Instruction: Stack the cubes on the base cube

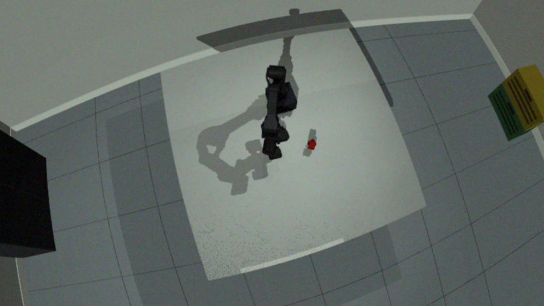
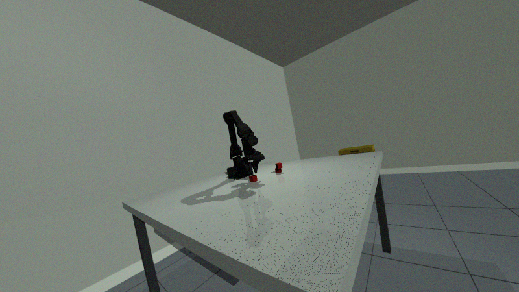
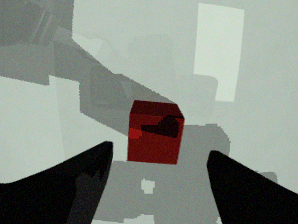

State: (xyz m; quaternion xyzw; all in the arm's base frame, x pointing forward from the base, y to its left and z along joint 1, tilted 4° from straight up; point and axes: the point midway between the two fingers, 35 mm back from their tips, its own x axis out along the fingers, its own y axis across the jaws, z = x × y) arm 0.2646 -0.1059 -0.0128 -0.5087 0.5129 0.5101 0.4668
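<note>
Now: gripper tip 210 mm to the right of the red cube and 30 mm short of it.
</note>
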